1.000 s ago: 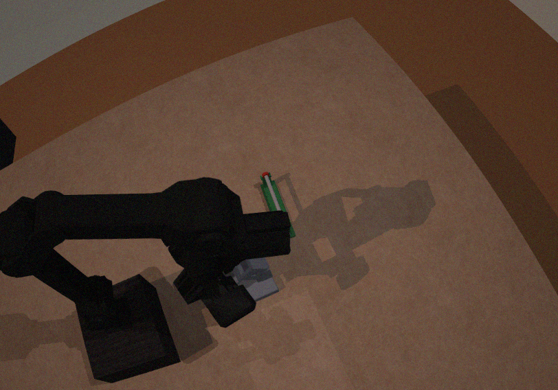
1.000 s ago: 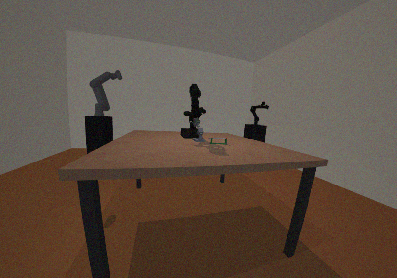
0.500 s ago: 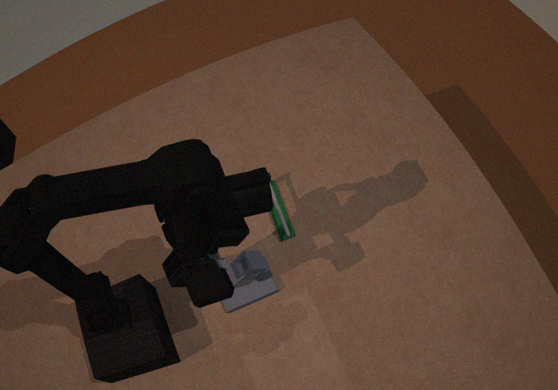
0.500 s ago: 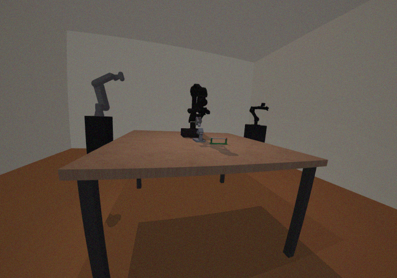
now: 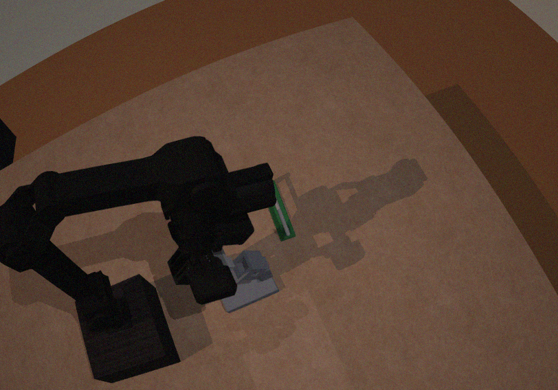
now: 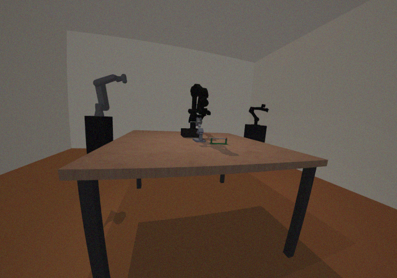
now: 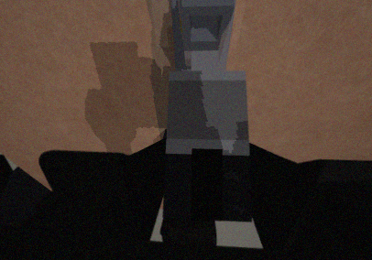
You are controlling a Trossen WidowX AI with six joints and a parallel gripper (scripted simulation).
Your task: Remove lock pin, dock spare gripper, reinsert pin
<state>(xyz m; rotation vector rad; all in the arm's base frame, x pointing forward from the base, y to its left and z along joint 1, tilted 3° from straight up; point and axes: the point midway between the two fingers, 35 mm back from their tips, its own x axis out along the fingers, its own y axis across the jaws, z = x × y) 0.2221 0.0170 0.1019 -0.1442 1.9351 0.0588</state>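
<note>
My gripper tip is now 16 cm short of the green cradle, 15 cm to the right of it and 14 cm above it. Round my gripper tip: spare gripper: 2 cm ahead; then grey mount: 7 cm ahead, 1 cm to the left, 11 cm below.
</note>
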